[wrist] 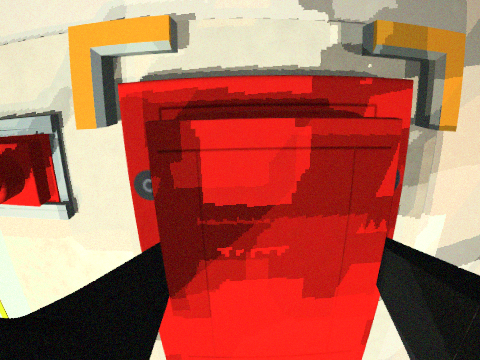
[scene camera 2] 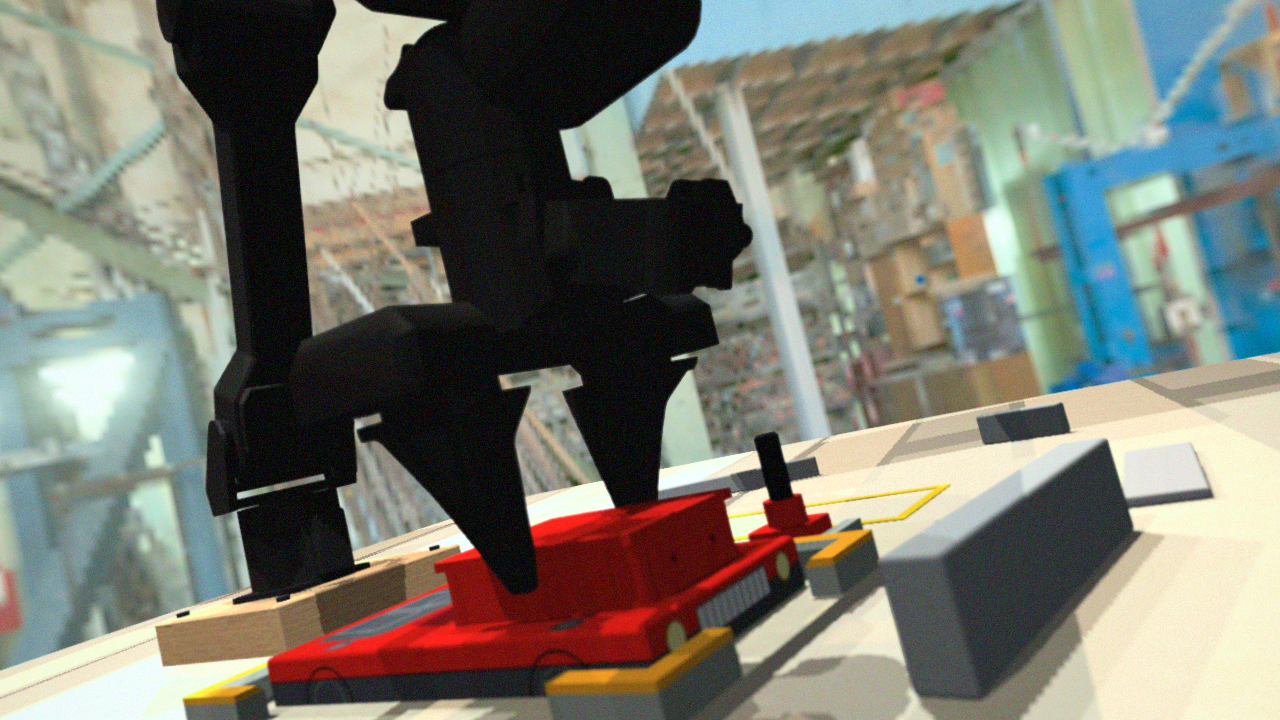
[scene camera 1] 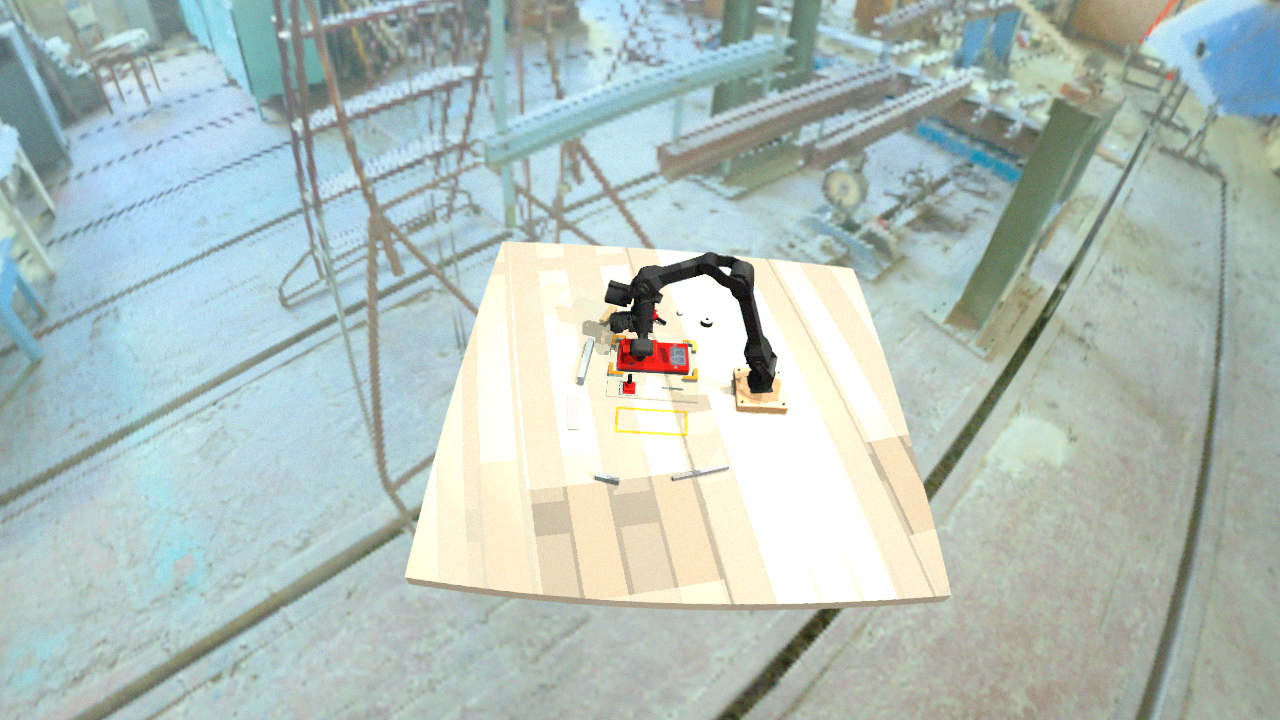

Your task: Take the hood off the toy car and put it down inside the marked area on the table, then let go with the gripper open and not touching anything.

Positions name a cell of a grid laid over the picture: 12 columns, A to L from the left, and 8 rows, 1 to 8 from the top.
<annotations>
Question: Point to a hood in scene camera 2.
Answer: F7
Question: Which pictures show my gripper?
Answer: The wrist view, scene camera 2 and scene camera 1: all of them.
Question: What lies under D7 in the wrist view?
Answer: My gripper.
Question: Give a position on a hood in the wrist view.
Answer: G5
</annotations>
